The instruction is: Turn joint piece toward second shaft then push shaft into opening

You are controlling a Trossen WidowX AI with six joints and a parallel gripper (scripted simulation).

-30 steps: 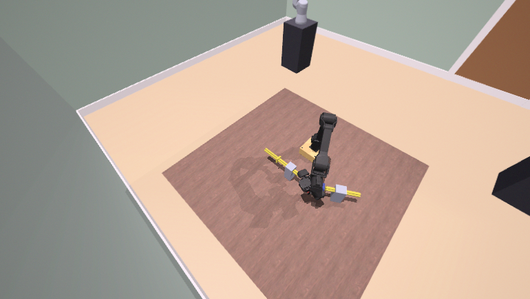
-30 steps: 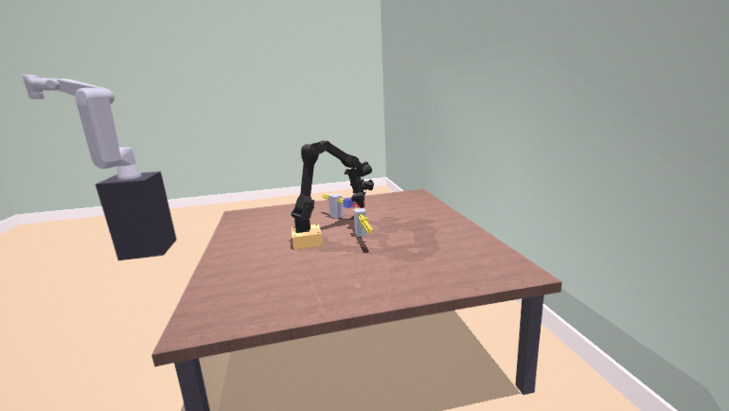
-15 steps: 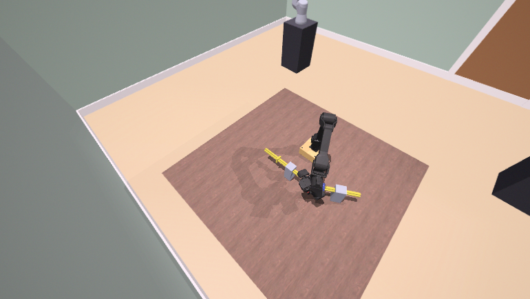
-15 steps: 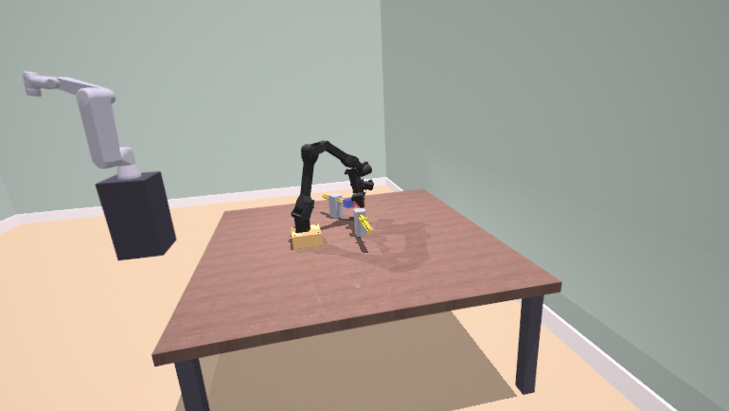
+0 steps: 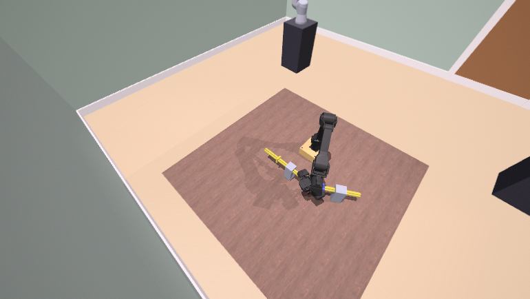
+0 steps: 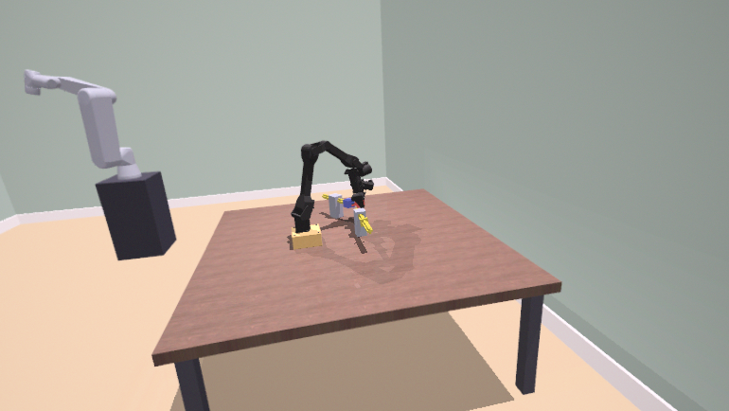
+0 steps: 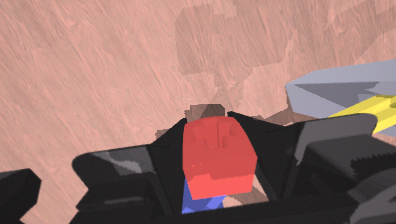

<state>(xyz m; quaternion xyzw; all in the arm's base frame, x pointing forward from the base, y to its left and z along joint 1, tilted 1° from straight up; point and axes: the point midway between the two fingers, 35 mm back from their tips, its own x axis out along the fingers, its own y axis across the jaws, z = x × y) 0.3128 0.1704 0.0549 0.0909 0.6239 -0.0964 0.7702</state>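
Now: gripper tip 30 mm below the red square joint piece, 20 mm past it and 10 mm to the right of it.
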